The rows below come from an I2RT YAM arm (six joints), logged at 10 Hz.
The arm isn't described. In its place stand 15 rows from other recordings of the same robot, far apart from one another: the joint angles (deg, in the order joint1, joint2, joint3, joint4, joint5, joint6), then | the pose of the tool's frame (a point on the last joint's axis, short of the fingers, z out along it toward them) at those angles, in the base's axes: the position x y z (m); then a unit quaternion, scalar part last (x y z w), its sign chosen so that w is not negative.
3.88, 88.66, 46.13, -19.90, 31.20, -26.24 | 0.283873 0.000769 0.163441 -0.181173 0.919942 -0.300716 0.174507
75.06, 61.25, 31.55, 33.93, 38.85, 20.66 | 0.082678 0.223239 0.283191 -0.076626 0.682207 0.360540 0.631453
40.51, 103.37, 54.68, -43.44, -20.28, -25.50 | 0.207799 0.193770 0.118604 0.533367 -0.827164 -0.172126 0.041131
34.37, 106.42, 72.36, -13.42, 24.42, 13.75 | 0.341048 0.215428 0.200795 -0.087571 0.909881 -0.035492 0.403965
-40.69, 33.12, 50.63, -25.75, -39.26, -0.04 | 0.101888 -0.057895 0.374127 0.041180 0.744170 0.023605 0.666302
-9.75, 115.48, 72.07, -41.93, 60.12, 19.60 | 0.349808 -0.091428 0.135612 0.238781 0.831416 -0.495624 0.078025
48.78, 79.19, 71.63, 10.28, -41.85, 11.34 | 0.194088 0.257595 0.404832 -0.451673 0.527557 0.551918 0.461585
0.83, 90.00, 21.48, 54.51, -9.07, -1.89 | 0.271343 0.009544 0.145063 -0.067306 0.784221 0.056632 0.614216
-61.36, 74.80, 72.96, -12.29, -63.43, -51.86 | 0.164443 -0.234679 0.398416 -0.266511 0.695391 -0.208468 0.633991
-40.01, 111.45, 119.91, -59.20, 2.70, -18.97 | 0.320140 -0.270914 0.369776 0.179702 0.924348 -0.184646 0.281415
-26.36, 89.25, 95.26, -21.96, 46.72, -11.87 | 0.300784 -0.177974 0.435759 0.329288 0.696969 -0.480131 0.418663
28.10, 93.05, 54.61, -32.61, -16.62, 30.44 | 0.258391 0.149512 0.169555 -0.003858 0.976284 0.203997 0.072392
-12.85, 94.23, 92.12, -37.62, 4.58, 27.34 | 0.360800 -0.085218 0.357741 0.326735 0.843688 0.017639 0.425587
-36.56, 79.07, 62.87, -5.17, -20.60, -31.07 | 0.266020 -0.181682 0.322870 -0.061765 0.816535 -0.185974 0.543018
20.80, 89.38, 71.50, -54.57, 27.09, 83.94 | 0.286767 0.091591 0.258593 0.533462 0.799903 -0.023867 0.273868
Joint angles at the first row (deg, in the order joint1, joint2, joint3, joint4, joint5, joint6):
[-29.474 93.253 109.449 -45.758 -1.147 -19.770]
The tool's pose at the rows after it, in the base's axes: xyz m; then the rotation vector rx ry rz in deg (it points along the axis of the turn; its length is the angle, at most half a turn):
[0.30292 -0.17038 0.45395 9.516 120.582 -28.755]
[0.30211 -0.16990 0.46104 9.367 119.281 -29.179]
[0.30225 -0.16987 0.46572 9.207 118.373 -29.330]
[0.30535 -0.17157 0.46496 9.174 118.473 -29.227]
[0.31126 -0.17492 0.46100 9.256 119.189 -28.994]
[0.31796 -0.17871 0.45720 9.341 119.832 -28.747]
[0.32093 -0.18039 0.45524 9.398 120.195 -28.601]
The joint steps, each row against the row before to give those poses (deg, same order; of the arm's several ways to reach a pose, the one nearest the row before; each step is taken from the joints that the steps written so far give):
[0.001 0.000 0.939 -0.086 0.000 0.001]
[-0.002 0.197 1.511 -0.003 -0.044 -0.001]
[0.000 0.306 1.180 0.023 -0.154 0.022]
[0.001 0.743 0.654 -0.020 -0.065 0.000]
[0.001 1.311 0.721 -0.132 0.023 0.000]
[-0.001 1.552 1.050 -0.154 0.000 0.023]
[0.000 0.699 0.458 -0.130 -0.001 0.021]

